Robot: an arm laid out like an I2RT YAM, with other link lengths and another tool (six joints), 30 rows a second.
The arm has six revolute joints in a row. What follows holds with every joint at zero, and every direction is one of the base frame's.
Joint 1 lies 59.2 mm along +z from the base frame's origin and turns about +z.
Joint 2 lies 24 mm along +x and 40.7 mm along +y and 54.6 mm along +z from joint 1 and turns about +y.
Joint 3 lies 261.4 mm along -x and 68.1 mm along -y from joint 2 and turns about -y.
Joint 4 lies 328.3 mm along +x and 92.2 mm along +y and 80.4 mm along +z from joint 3 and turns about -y.
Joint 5 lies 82.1 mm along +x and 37.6 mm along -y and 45 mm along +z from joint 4 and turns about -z.
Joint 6 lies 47.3 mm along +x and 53.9 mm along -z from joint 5 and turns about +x.
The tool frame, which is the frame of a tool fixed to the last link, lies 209 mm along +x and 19 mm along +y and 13 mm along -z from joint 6; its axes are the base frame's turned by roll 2.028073, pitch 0.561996 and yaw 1.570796 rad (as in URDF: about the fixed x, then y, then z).
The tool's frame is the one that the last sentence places.
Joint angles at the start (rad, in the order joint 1, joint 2, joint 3, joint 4, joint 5, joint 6): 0.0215 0.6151 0.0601 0.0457 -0.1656 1.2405
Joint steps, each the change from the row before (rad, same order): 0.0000 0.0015 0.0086 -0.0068 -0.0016 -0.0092; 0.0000 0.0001 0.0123 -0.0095 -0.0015 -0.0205; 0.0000 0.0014 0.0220 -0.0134 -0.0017 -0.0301; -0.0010 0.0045 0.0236 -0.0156 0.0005 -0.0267; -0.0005 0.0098 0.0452 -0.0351 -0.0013 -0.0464; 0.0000 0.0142 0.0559 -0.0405 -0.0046 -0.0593; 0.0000 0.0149 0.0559 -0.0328 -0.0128 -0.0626; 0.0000 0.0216 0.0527 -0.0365 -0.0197 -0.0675
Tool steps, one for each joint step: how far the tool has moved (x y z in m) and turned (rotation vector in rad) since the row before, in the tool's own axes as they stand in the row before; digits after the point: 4 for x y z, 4 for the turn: 0.0021 0.0013 -0.0012 0.0008 -0.0028 -0.0089; 0.0035 0.0024 -0.0021 -0.0012 -0.0067 -0.0200; 0.0063 0.0052 -0.0042 -0.0047 -0.0088 -0.0306; 0.0047 0.0054 -0.0041 -0.0037 -0.0111 -0.0245; 0.0083 0.0082 -0.0070 0.0002 -0.0196 -0.0419; 0.0105 0.0098 -0.0089 0.0012 -0.0222 -0.0554; 0.0126 0.0108 -0.0100 -0.0016 -0.0148 -0.0641; 0.0105 0.0063 -0.0066 0.0124 -0.0148 -0.0668
